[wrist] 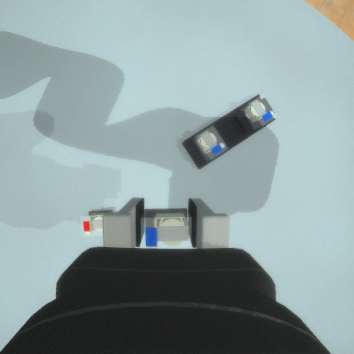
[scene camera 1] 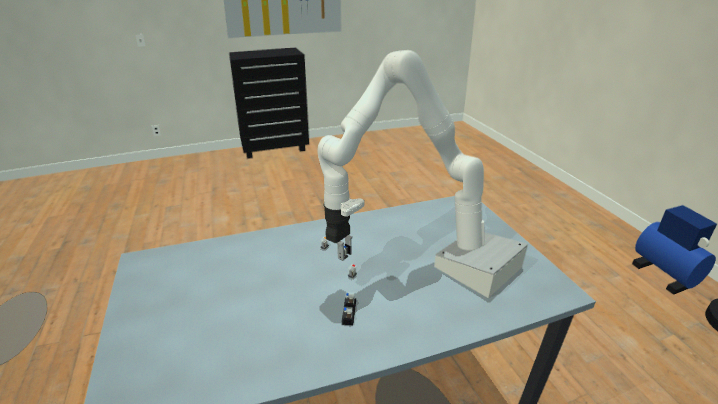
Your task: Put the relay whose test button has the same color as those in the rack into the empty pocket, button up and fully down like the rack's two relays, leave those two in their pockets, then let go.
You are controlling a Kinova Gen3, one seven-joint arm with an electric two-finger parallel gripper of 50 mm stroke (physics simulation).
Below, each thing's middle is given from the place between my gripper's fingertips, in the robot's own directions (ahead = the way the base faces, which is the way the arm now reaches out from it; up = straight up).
Now: hand 14 cm above the black rack (wrist: pixel 233 127) and 10 cm to the right of it.
